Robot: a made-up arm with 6 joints.
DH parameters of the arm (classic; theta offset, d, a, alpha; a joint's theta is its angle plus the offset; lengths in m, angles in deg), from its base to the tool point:
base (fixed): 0 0.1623 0 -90
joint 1: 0 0.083 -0.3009 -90
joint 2: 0 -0.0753 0.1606 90
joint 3: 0 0.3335 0.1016 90
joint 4: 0 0.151 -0.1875 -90
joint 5: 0 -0.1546 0.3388 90
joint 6: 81.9 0 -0.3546 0
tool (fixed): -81.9 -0.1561 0 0
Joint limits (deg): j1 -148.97..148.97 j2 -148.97..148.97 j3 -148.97..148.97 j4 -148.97..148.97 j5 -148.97..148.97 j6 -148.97..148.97
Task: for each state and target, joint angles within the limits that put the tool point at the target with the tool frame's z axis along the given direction. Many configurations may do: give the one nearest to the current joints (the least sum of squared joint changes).
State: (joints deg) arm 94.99 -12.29 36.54 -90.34 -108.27 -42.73
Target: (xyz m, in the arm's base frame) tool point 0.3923 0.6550 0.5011 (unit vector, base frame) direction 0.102 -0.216 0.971
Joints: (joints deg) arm 98.45 -54.43 82.33 -85.07 -137.91 -53.90
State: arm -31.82 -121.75 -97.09 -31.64 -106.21 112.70
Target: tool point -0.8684 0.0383 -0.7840 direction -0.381 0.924 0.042
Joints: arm -21.13 -75.62 -126.18 -58.99 -139.30 110.82
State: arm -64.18 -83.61 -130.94 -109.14 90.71 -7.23
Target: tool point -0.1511 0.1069 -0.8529 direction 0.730 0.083 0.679
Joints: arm -75.05 -127.87 -135.02 -94.34 45.99 -21.15
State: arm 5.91 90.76 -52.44 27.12 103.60 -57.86
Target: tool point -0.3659 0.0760 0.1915 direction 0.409 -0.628 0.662
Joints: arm -23.81 83.36 -35.38 34.41 92.58 -75.04
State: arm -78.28 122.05 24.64 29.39 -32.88 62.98
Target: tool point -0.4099 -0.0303 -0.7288 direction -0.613 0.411 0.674
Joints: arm -118.09 148.97 -5.81 -6.25 -71.31 60.30
